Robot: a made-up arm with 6 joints. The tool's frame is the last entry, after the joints. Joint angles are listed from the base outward. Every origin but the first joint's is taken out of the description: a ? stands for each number. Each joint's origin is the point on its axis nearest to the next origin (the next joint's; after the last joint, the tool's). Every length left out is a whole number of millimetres.
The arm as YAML. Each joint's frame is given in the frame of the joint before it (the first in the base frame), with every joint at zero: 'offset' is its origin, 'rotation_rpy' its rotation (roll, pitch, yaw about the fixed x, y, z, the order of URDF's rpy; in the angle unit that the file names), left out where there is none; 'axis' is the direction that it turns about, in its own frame. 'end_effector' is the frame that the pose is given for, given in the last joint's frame.
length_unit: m
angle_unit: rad
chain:
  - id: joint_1
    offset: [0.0, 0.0, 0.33]
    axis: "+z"
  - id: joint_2
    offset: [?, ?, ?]
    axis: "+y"
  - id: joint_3
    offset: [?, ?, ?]
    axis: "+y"
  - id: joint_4
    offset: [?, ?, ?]
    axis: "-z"
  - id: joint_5
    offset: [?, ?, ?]
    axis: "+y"
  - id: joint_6
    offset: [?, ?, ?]
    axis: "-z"
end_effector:
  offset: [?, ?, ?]
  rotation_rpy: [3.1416, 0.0, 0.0]
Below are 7 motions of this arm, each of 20 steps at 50 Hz.
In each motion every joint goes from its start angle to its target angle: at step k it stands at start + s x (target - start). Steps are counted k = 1, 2, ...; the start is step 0. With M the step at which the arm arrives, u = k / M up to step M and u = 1 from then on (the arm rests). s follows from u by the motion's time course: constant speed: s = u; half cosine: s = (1 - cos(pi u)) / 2; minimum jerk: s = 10 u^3 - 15 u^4 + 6 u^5.
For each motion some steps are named. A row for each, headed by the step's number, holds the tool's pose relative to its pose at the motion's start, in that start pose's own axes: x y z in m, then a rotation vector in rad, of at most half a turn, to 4 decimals.
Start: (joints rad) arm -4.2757 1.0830 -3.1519 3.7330 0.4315 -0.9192
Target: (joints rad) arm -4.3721 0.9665 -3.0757 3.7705 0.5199 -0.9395
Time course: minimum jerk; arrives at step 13
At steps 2, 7, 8, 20:
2: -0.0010 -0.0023 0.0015 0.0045 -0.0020 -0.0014
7: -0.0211 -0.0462 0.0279 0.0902 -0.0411 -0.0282
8: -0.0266 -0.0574 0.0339 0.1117 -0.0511 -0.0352
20: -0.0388 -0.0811 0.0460 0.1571 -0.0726 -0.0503

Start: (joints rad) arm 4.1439 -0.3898 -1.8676 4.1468 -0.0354 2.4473
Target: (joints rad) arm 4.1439 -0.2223 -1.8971 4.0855 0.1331 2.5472
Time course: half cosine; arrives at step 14
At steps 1, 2, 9, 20:
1: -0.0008 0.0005 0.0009 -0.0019 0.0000 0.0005
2: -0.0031 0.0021 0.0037 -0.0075 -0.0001 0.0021
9: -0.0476 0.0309 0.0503 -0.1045 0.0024 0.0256
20: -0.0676 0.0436 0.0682 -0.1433 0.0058 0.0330

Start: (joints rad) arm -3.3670 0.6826 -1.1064 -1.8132 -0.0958 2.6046
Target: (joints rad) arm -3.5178 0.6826 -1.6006 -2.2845 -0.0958 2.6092
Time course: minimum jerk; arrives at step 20
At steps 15, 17, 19, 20:
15: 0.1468 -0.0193 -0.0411 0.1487 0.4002 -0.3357
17: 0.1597 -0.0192 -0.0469 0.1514 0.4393 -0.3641
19: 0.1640 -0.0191 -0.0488 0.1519 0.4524 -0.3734
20: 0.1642 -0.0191 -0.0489 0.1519 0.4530 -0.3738

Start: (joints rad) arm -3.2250 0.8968 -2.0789 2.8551 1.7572 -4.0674
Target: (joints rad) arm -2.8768 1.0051 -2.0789 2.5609 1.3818 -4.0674
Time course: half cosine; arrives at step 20
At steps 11, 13, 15, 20:
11: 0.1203 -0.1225 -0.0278 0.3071 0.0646 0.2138
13: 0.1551 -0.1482 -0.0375 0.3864 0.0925 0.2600
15: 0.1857 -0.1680 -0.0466 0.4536 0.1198 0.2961
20: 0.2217 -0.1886 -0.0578 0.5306 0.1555 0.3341

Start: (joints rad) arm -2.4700 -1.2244 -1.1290 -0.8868 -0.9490 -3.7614
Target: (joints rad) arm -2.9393 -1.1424 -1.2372 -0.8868 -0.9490 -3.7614
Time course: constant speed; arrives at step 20
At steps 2, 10, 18, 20:
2: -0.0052 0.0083 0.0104 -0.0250 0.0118 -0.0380
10: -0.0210 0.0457 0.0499 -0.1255 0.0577 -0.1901
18: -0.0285 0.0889 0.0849 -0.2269 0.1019 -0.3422
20: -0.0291 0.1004 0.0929 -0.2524 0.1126 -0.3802

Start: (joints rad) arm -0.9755 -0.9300 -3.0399 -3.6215 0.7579 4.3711
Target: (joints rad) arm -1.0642 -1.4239 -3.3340 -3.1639 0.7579 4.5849
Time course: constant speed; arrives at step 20
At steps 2, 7, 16, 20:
2: 0.0300 -0.0291 0.0279 0.0540 0.0697 0.0307
7: 0.1048 -0.1109 0.0856 0.2049 0.2300 0.1193
16: 0.2346 -0.2824 0.1419 0.5273 0.4607 0.3153
20: 0.2884 -0.3642 0.1461 0.6886 0.5356 0.4142

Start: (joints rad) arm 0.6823 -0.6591 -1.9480 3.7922 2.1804 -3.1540
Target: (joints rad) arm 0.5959 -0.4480 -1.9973 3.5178 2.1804 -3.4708
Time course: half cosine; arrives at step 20
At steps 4, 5, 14, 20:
4: -0.0032 -0.0003 -0.0109 0.0348 -0.0089 -0.0215
5: -0.0049 -0.0004 -0.0167 0.0534 -0.0134 -0.0330
14: -0.0224 0.0059 -0.0933 0.2919 -0.0507 -0.1744
20: -0.0265 0.0107 -0.1183 0.3684 -0.0553 -0.2172

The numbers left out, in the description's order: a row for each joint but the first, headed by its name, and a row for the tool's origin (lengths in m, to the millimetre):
joint_2: 0.0 0.0 0.0
joint_3: 0.072 0.0 0.384
joint_4: 0.056 0.0 -0.246
joint_5: 0.0 0.0 0.0
joint_6: 0.087 0.0 -0.111
tool: 0.0 0.0 0.0

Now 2 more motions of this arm.
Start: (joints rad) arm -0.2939 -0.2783 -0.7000 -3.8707 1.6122 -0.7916
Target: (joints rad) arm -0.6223 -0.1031 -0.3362 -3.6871 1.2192 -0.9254
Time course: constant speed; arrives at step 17
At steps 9, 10, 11, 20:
9: 0.0506 0.0529 -0.1206 -0.2335 0.4995 0.0234
10: 0.0526 0.0575 -0.1351 -0.2599 0.5542 0.0292
11: 0.0539 0.0618 -0.1497 -0.2863 0.6087 0.0357
20: 0.0456 0.0829 -0.2358 -0.4457 0.9302 0.0931

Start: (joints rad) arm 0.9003 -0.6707 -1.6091 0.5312 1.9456 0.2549
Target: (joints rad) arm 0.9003 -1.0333 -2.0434 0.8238 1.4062 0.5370
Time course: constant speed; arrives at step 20
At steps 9, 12, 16, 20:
9: -0.0967 -0.0557 -0.0985 0.2404 0.4866 -0.1061
12: -0.1427 -0.0694 -0.1276 0.3404 0.6309 -0.1506
16: -0.2135 -0.0822 -0.1604 0.4879 0.8061 -0.2192
20: -0.2933 -0.0875 -0.1841 0.6497 0.9587 -0.3000

